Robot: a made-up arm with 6 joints.
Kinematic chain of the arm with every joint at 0, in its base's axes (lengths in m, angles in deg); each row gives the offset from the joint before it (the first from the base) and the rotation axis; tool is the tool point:
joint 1: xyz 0 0 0.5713 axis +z
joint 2: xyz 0.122 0 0 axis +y
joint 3: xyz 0 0 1.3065 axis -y
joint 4: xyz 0 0 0.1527 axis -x
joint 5: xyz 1.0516 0 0 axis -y
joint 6: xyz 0.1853 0 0 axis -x
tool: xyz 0 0 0
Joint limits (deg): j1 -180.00..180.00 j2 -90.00..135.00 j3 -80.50..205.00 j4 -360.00..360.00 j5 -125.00..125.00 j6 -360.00..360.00
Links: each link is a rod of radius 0.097 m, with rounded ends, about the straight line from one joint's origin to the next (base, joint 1, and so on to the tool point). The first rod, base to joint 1, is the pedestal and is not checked.
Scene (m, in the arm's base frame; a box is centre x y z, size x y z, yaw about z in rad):
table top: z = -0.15
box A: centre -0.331 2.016 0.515 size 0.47 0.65 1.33 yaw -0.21
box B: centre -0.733 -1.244 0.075 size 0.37 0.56 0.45 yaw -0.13
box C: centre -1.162 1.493 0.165 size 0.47 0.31 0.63 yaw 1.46
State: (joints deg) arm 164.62 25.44 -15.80 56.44 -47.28 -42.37
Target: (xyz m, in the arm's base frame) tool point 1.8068 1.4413 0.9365
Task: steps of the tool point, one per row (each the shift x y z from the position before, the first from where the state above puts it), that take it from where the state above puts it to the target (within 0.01 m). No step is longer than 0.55 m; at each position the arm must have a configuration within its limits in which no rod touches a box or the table.
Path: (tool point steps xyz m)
1: 0.0516 0.3700 0.0946
2: 0.1539 0.3614 0.1027
3: 0.2530 0.3230 0.1091
4: 0.3387 0.2564 0.1135
5: 0.4032 0.1663 0.1162
6: 0.4341 0.0937 -0.1180
7: 0.4572 -0.0093 -0.1225
8: 0.4541 -0.1168 -0.1272
9: 0.4241 -0.2227 -0.1310
10: 0.3683 -0.3195 -0.1343

